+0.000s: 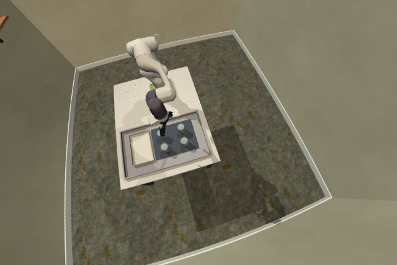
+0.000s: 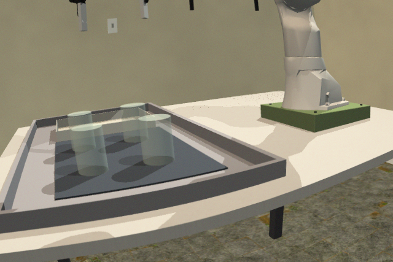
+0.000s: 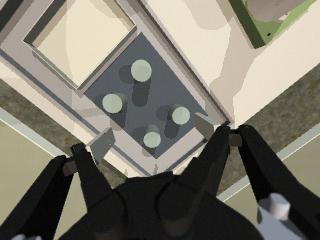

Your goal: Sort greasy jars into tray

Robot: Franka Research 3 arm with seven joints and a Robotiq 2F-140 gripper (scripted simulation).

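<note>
The dark mat is 290 mm below my hand, 10 mm to the right of it and 10 mm ahead of it. From my hand the other things lie so: cream tray (330 mm to the right, 280 mm below, 10 mm behind).
</note>
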